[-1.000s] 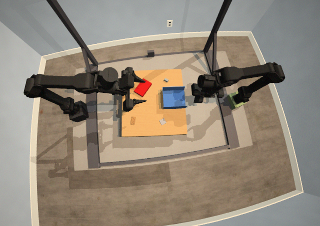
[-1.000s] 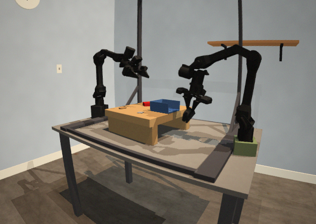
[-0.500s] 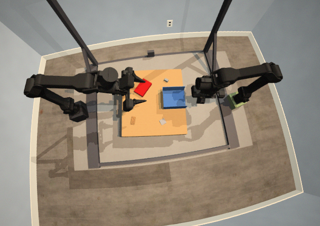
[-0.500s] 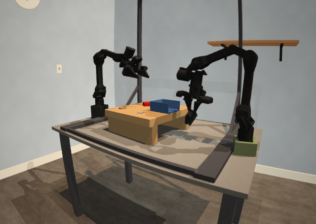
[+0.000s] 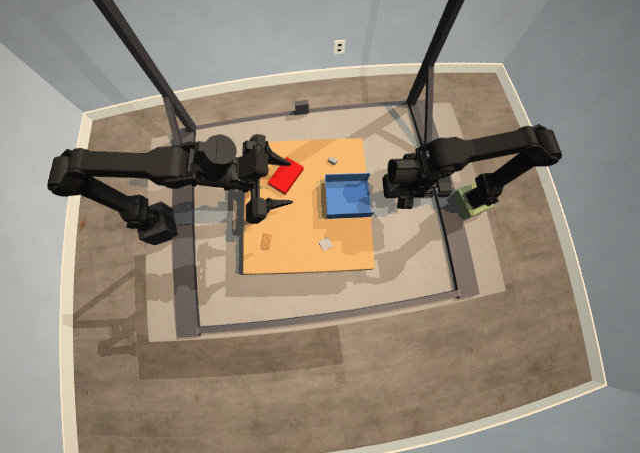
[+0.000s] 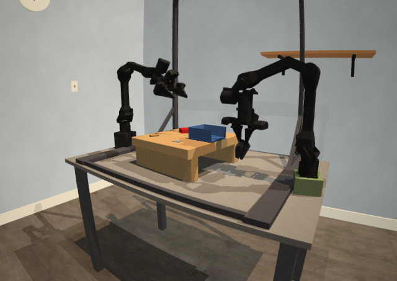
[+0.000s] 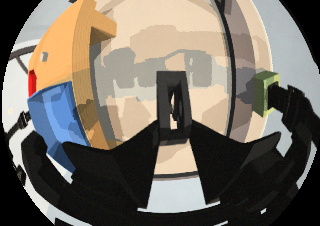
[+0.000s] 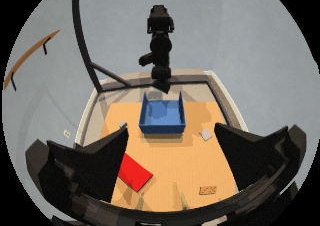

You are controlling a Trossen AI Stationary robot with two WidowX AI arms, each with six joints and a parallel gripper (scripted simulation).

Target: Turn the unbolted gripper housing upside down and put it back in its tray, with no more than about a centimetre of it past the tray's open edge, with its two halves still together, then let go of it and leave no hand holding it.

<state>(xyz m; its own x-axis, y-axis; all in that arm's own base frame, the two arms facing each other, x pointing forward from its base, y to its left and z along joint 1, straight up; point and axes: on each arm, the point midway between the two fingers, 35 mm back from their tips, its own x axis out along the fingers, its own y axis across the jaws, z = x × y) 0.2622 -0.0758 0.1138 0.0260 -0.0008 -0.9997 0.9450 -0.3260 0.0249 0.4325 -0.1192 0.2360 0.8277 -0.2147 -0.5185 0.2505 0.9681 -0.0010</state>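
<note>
Now: left hand 50 mm above the dark gripper housing and 10 mm to the left of it. Also, from my left hand: orange wooden bench 300 mm to the right, 90 mm below, 10 mm behind; then blue tray 210 mm to the right, 20 mm below.
</note>
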